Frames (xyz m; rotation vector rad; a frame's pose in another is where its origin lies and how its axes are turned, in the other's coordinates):
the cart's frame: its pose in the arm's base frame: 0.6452 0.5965 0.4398 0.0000 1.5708 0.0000
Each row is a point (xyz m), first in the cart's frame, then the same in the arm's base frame.
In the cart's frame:
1: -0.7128 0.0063 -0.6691
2: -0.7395 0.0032 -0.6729
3: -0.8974 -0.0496 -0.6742
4: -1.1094 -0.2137 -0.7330
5: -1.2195 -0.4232 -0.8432
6: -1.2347 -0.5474 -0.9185
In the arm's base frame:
1: -0.0239 0.6028 1.1526
2: -0.0277 0.5997 1.1793
3: -0.0290 0.5469 1.3372
4: -0.0878 0.3828 1.5492
5: -0.1980 0.1733 1.6593
6: -0.2733 0.0491 1.6745

